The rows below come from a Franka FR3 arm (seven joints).
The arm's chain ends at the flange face. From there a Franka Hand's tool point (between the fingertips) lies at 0.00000 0.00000 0.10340 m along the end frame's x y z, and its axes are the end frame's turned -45 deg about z.
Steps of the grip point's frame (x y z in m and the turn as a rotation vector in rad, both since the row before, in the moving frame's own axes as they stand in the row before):
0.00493 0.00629 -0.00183 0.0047 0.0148 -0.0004
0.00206 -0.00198 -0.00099 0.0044 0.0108 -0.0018
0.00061 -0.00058 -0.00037 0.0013 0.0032 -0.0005
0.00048 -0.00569 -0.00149 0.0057 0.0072 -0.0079
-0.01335 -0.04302 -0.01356 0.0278 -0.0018 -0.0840
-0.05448 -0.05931 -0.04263 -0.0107 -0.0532 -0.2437
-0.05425 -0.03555 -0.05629 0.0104 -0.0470 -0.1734
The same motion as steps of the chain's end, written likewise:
0.00720 0.00239 -0.00182 0.0138 0.0071 -0.0004
-0.00041 -0.00174 -0.00098 0.0107 0.0045 -0.0018
-0.00012 -0.00051 -0.00037 0.0032 0.0013 -0.0005
-0.00379 -0.00342 -0.00149 0.0091 0.0011 -0.0079
-0.03762 -0.01917 -0.01352 0.0184 -0.0209 -0.0840
-0.07795 -0.00842 -0.04248 -0.0452 -0.0301 -0.2437
-0.05956 0.01020 -0.05617 -0.0259 -0.0406 -0.1734

